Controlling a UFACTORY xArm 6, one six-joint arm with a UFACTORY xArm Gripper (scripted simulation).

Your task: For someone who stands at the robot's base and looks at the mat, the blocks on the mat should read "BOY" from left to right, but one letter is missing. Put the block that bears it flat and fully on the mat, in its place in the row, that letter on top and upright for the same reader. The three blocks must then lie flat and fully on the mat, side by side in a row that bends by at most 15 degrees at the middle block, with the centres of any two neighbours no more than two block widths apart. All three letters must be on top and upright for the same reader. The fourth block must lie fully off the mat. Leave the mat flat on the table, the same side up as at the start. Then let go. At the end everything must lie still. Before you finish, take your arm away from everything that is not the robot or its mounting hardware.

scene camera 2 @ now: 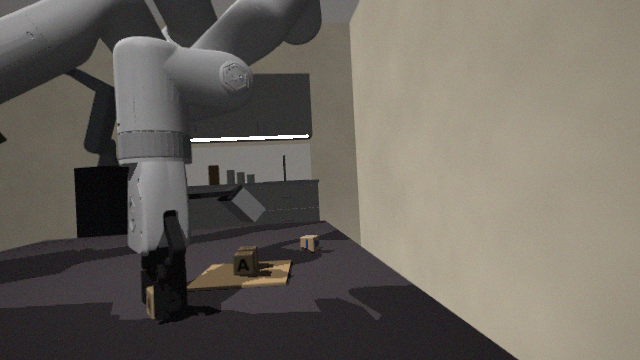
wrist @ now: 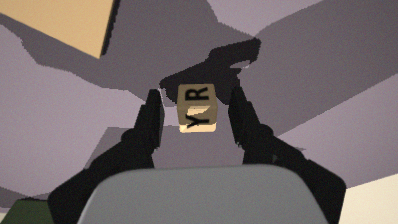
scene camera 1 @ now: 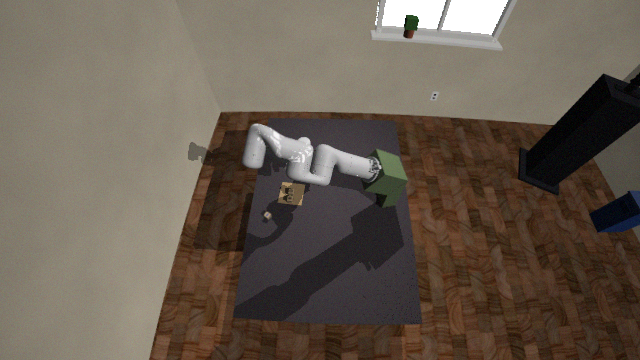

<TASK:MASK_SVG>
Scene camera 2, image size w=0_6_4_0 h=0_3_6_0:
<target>my gripper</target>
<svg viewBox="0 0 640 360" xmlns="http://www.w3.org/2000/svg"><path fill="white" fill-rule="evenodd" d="M119 160L119 165L129 166L128 245L131 249L142 255L142 302L146 304L146 288L153 286L154 317L156 320L159 321L185 314L188 310L186 266L184 265L186 261L184 257L186 248L188 248L191 242L189 199L219 197L217 200L241 222L256 222L266 208L242 185L229 186L223 192L188 194L185 165L187 163L192 164L191 158L143 157Z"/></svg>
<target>tan mat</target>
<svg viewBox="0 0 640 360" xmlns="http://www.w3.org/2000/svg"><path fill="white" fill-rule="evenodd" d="M291 260L258 262L253 274L234 275L233 263L212 265L187 286L187 292L286 285Z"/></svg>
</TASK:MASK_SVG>
